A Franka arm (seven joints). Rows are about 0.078 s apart.
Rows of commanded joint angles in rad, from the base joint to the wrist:
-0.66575, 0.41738, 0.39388, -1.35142, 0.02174, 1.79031, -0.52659
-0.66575, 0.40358, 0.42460, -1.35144, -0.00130, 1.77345, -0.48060
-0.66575, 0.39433, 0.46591, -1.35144, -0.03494, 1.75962, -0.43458
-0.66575, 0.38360, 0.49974, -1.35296, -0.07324, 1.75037, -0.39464
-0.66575, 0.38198, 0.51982, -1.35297, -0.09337, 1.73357, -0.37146
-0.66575, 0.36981, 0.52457, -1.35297, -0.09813, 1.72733, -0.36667
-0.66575, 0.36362, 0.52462, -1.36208, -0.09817, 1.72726, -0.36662
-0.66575, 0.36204, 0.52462, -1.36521, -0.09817, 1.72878, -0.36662
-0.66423, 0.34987, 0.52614, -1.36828, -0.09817, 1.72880, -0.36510
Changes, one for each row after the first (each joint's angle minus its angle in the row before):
0.00000, -0.01380, 0.03072, -0.00002, -0.02304, -0.01686, 0.04599
0.00000, -0.00925, 0.04131, 0.00000, -0.03364, -0.01383, 0.04602
0.00000, -0.01073, 0.03383, -0.00152, -0.03830, -0.00925, 0.03994
0.00000, -0.00162, 0.02008, -0.00001, -0.02013, -0.01680, 0.02318
0.00000, -0.01217, 0.00475, 0.00000, -0.00476, -0.00624, 0.00479
0.00000, -0.00619, 0.00005, -0.00911, -0.00004, -0.00007, 0.00005
0.00000, -0.00158, 0.00000, -0.00313, 0.00000, 0.00152, 0.00000
0.00152, -0.01217, 0.00152, -0.00307, 0.00000, 0.00002, 0.00152

